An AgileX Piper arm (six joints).
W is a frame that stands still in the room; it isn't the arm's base.
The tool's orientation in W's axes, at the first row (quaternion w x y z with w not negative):
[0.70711, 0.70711, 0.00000, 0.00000]
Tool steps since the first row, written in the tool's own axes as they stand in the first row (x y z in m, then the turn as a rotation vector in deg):
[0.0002, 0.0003, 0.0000, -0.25, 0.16, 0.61]
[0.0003, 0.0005, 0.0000, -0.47, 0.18, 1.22]
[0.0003, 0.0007, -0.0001, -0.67, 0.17, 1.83]
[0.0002, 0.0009, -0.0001, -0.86, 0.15, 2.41]
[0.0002, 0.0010, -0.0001, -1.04, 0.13, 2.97]
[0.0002, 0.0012, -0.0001, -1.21, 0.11, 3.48]
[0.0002, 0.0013, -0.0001, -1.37, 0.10, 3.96]
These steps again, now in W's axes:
[0.0002, 0.0000, 0.0003, -0.25, -0.61, 0.16]
[0.0003, 0.0000, 0.0005, -0.47, -1.22, 0.18]
[0.0003, 0.0001, 0.0007, -0.67, -1.83, 0.17]
[0.0002, 0.0001, 0.0009, -0.86, -2.41, 0.15]
[0.0002, 0.0001, 0.0010, -1.04, -2.97, 0.13]
[0.0002, 0.0001, 0.0012, -1.21, -3.48, 0.11]
[0.0002, 0.0001, 0.0013, -1.37, -3.96, 0.10]

